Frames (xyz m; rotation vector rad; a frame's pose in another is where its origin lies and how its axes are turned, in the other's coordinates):
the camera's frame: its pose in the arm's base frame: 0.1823 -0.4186 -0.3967 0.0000 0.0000 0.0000
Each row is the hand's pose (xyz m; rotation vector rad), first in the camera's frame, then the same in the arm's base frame.
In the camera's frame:
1: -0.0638 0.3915 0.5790 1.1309 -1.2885 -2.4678
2: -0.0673 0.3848 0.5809 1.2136 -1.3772 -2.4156
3: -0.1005 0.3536 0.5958 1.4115 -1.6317 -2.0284
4: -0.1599 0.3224 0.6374 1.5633 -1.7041 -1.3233
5: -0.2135 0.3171 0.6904 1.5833 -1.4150 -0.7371
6: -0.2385 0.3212 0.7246 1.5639 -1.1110 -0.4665
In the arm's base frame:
1: 0.1185 -0.0271 0.1823 1.1309 -1.2885 -2.4678
2: 0.1150 -0.0338 0.1842 1.2136 -1.3772 -2.4156
3: 0.0818 -0.0650 0.1991 1.4115 -1.6317 -2.0284
4: 0.0224 -0.0962 0.2407 1.5633 -1.7041 -1.3233
5: -0.0312 -0.1015 0.2937 1.5833 -1.4150 -0.7371
6: -0.0562 -0.0974 0.3279 1.5639 -1.1110 -0.4665

